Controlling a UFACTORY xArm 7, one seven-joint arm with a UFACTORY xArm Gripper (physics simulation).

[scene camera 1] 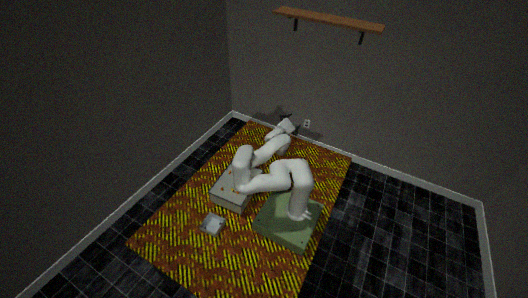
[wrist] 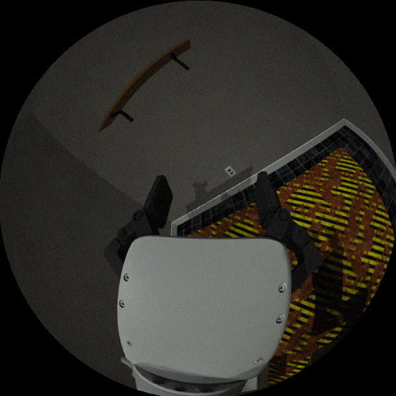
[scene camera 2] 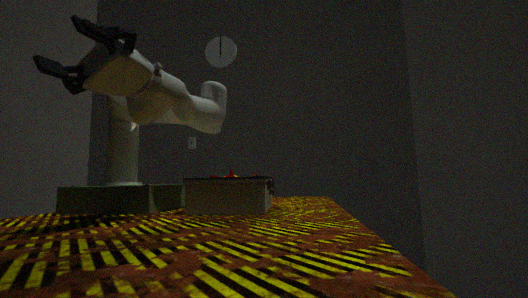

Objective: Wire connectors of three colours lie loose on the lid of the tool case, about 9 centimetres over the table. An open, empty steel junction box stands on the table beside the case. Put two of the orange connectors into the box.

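Seen in the pictures: gripper, fingertip midpoint: (scene camera 1: 295,120) (scene camera 2: 55,43); arm's base at its link origin: (scene camera 1: 296,211) (scene camera 2: 121,185).
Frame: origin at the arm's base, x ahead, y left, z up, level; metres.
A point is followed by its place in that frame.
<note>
The tool case (scene camera 1: 227,202) @[x 0.351, y 0.174, z -0.013 m] (scene camera 2: 225,197) @[x 0.420, y -0.107, z -0.036 m] is a pale box with small connectors on its lid. In scene camera 1 a small orange connector (scene camera 1: 222,189) @[x 0.417, y 0.139, z 0.018 m] lies near the lid's front, and others lie near it and farther back; the arm hides part of the lid. In scene camera 2 a red connector (scene camera 2: 231,173) @[x 0.391, y 0.010, z 0.029 m] stands out above the lid; other colours are hard to tell. The steel junction box (scene camera 1: 208,230) @[x 0.349, y 0.342, z -0.079 m] stands open beside the case; its inside looks empty. My gripper (scene camera 1: 292,121) @[x 0.298, y -0.464, z 0.216 m] (scene camera 2: 55,40) @[x 0.298, y -0.464, z 0.216 m] (wrist: 211,183) is open and empty, high up and away from the case, tilted towards the wall.
The arm stands on a green base block (scene camera 1: 270,227) @[x 0.062, y 0.167, z 0.000 m] (scene camera 2: 102,200) @[x 0.043, y -0.115, z -0.041 m] beside the case. The table (scene camera 1: 235,260) @[x 0.126, y 0.382, z -0.079 m] (scene camera 2: 310,260) @[x 0.665, y -0.463, z -0.079 m] (wrist: 325,195) has a yellow, black and rust pattern. A wooden shelf (scene camera 1: 327,19) (wrist: 142,79) is on the wall above.
</note>
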